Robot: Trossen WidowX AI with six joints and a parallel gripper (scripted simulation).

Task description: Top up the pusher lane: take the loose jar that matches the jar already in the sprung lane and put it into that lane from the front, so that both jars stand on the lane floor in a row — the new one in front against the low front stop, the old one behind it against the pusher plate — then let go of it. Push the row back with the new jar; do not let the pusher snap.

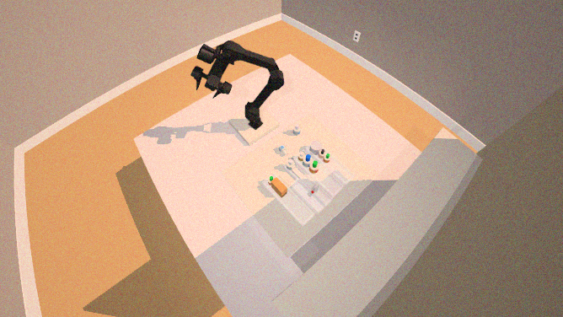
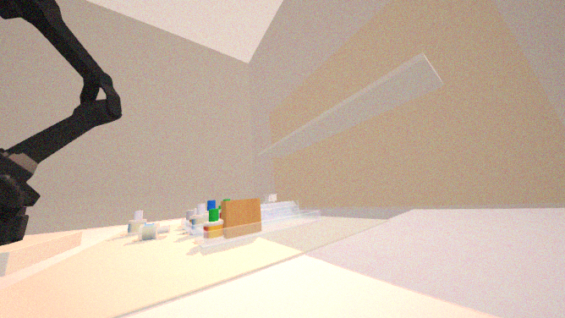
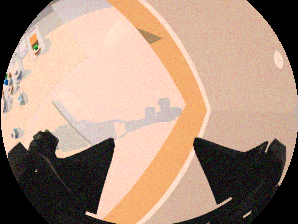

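The pale jar lies 36 cm ahead of my gripper tip, 15 cm to the left of it and 30 cm below it. From my gripper tip the other things lie so: orange box (49 cm ahead, 4 cm to the right, 28 cm below); then clear lane rack (59 cm ahead, 6 cm to the left, 30 cm below); then red-marked thing (63 cm ahead, 4 cm to the left, 25 cm below).
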